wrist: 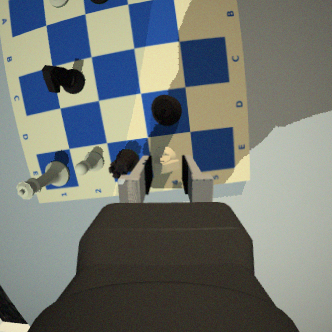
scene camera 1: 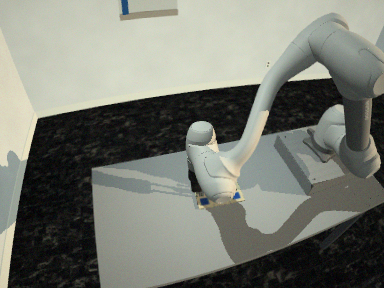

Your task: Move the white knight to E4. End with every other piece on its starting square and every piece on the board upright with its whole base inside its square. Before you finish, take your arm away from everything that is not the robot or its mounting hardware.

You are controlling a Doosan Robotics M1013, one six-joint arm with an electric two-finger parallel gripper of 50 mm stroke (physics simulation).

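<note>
The white knight is a small cream piece seen from above on light square E4 of the blue-and-cream board; it looks upright, though its base is partly unclear. My gripper is open, its fingers at either side of the knight with a gap to each. The left finger is very close to a dark piece on E3; whether they touch I cannot tell. A dark piece stands on D4. In the scene view the arm hides the fingertips and knight.
A tall white piece stands on E1, a white pawn on E2, and a black knight on C2. A white piece and a dark piece are cut off at the wrist view's top. The arm's shadow crosses the board.
</note>
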